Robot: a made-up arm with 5 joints. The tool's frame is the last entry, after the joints.
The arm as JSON. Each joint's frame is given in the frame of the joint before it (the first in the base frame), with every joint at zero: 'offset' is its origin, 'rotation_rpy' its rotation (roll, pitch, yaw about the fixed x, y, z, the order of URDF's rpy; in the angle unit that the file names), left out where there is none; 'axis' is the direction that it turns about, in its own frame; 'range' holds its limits. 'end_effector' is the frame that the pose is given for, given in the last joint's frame.
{
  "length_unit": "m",
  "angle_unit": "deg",
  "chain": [
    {
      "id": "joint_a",
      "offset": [
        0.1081,
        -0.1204,
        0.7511
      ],
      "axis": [
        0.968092,
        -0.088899,
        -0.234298
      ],
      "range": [
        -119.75,
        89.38
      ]
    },
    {
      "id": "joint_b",
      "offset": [
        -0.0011,
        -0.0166,
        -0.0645
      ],
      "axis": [
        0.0,
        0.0,
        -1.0
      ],
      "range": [
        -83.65,
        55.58
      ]
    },
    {
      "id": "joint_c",
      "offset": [
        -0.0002,
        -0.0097,
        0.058
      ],
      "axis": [
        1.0,
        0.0,
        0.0
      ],
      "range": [
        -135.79,
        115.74
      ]
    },
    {
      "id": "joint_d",
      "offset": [
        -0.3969,
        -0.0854,
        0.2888
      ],
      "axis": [
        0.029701,
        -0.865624,
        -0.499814
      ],
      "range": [
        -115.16,
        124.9
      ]
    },
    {
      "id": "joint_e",
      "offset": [
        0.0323,
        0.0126,
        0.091
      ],
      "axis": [
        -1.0,
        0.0,
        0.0
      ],
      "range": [
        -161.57,
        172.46
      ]
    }
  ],
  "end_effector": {
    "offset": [
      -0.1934,
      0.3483,
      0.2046
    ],
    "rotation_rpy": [
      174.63,
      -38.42,
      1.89
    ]
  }
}
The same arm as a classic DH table. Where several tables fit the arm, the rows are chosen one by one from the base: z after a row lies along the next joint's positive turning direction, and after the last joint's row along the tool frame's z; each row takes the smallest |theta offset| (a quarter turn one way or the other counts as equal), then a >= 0, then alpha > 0; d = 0 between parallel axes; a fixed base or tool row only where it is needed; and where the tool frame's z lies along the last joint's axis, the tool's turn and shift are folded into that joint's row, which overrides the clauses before.
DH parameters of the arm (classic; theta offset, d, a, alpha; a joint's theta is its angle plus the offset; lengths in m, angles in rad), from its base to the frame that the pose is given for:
base (fixed): 1.4792 0.7797 -0.11 1.8073
joint_a: 0 0.1225 -0.0166 1.3343
joint_b: -0.0916 0.0064 -0.0097 -1.5708
joint_c: -1.0472 -0.395 -0.2928 1.5411
joint_d: 0 -0.1269 -0.0725 1.6005
joint_e: -0.9537 -0.0279 0.3277 -2.2414
tool (fixed): 1.6031 -0.3015 0 0
Joint limits (rad, base to tool): -2.09..1.56 -1.46..0.9701 -2.37..2.02 -2.0099..2.1799 -2.8199..3.01

